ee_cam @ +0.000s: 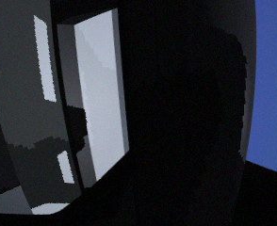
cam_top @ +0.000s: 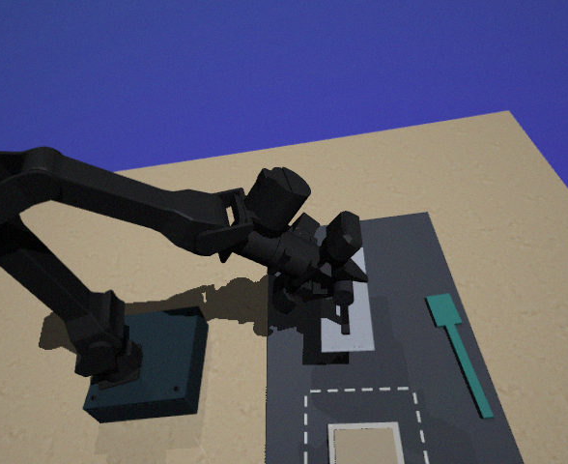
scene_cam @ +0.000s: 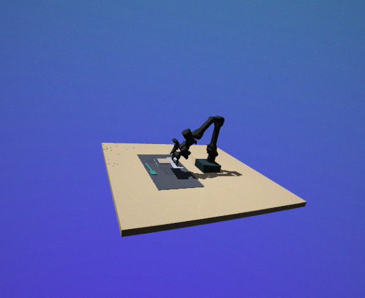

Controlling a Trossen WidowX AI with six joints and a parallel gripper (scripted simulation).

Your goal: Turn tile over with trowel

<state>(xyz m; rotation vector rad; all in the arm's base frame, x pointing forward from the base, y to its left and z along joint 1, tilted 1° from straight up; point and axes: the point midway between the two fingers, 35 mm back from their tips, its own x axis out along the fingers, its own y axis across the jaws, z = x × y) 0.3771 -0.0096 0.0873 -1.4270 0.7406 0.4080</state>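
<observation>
The teal trowel lies 13 cm ahead of my gripper tip, 5 cm to the right of it and 13 cm below it. Also, from my gripper tip: tile: 6 cm behind, 19 cm to the right, 13 cm below; dark mat: 1 cm behind, 5 cm to the right, 15 cm below.
</observation>
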